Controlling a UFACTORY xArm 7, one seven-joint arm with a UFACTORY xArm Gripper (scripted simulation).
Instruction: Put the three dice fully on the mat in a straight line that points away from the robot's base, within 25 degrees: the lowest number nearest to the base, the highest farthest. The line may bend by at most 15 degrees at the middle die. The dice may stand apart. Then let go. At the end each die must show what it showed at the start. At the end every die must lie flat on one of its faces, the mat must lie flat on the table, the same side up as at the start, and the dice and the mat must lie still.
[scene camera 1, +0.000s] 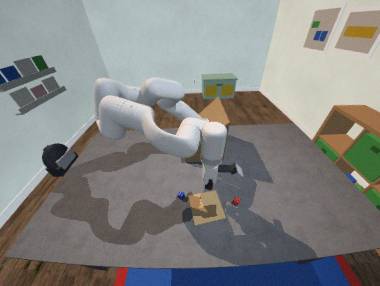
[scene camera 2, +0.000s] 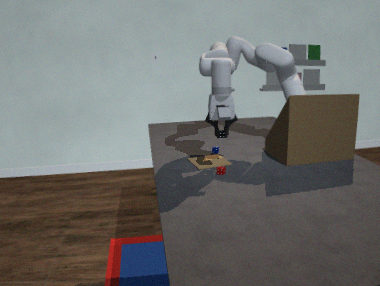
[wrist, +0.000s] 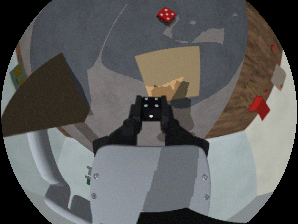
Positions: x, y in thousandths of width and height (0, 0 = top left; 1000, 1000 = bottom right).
Observation:
I see my gripper (scene camera 2: 583, 481) and a tan mat (scene camera 1: 543, 726).
The tan mat also shows in the wrist view (wrist: 589, 324). My gripper also shows in the wrist view (wrist: 508, 462).

